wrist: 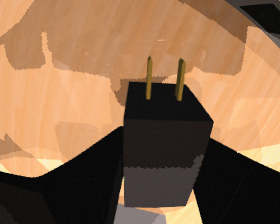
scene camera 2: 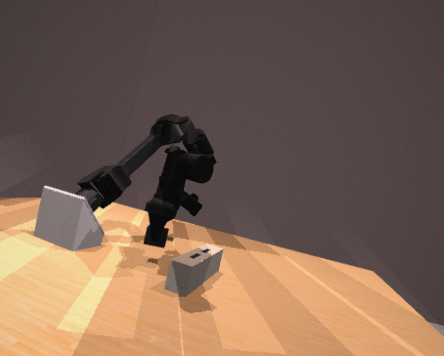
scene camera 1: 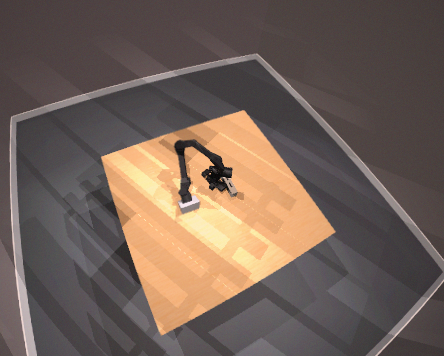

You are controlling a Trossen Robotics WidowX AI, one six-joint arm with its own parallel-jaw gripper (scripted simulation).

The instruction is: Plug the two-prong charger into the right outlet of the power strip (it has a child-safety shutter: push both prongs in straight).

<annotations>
my gripper: holds a black two-prong charger
</annotations>
